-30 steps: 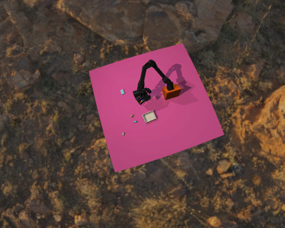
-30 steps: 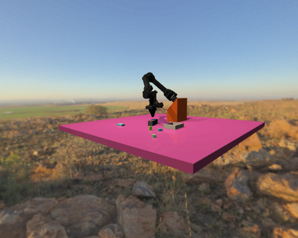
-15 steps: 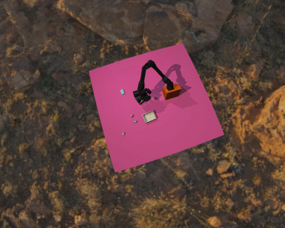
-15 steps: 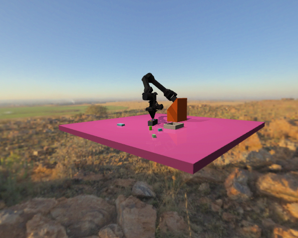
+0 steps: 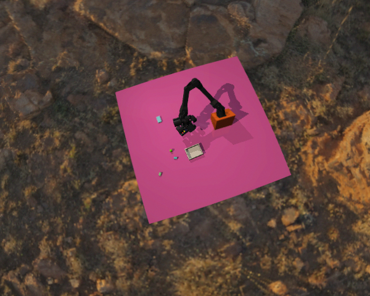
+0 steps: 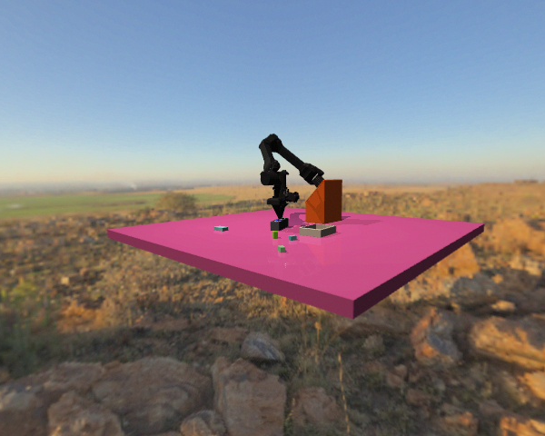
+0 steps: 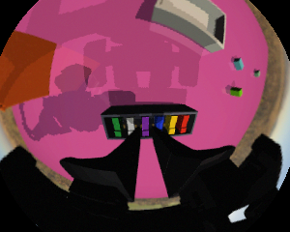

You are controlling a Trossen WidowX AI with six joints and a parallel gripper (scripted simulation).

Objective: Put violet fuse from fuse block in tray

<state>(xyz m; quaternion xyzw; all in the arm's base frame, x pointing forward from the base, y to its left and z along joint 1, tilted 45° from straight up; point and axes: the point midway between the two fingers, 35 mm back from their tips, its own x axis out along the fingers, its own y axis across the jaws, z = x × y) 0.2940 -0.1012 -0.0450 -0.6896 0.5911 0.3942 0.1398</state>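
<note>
My gripper tip is now 20 mm above the violet fuse. The rest, counted from my gripper tip: beige tray (220 mm to the left, 40 mm below, 10 mm ahead).
</note>
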